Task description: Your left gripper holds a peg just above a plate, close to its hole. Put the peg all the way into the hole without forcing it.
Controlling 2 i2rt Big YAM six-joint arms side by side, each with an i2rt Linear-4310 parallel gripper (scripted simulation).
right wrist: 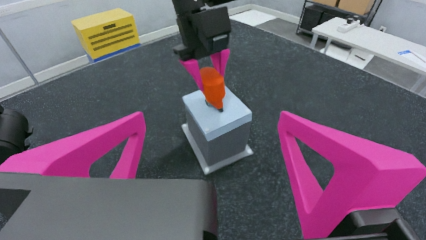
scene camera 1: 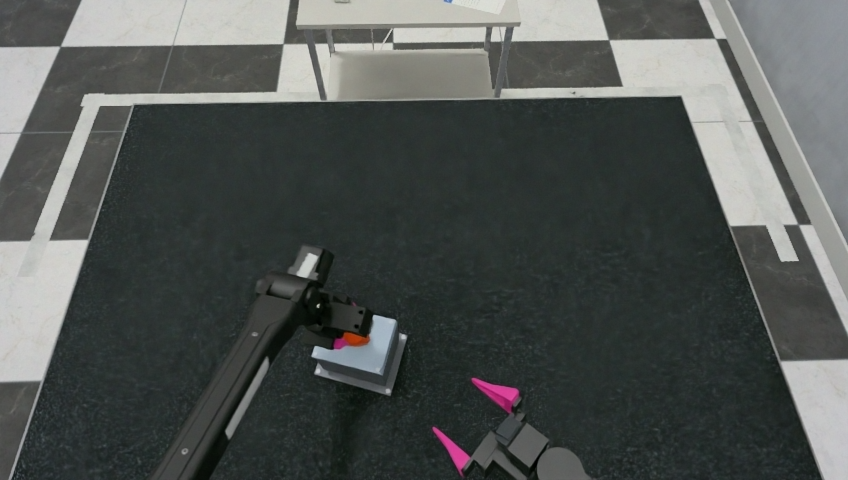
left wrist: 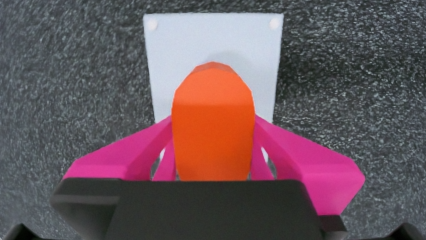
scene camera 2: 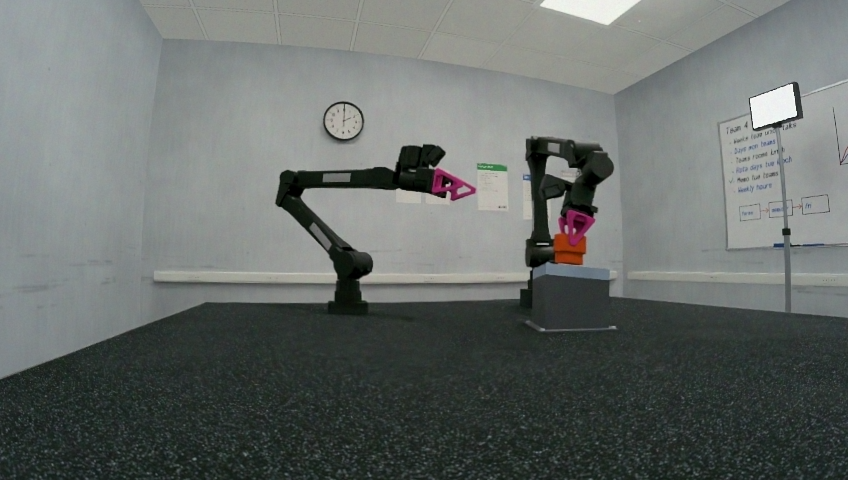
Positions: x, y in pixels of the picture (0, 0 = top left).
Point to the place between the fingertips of the left gripper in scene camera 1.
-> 349, 332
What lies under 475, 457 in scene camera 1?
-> The right gripper.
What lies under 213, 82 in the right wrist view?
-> An orange peg.
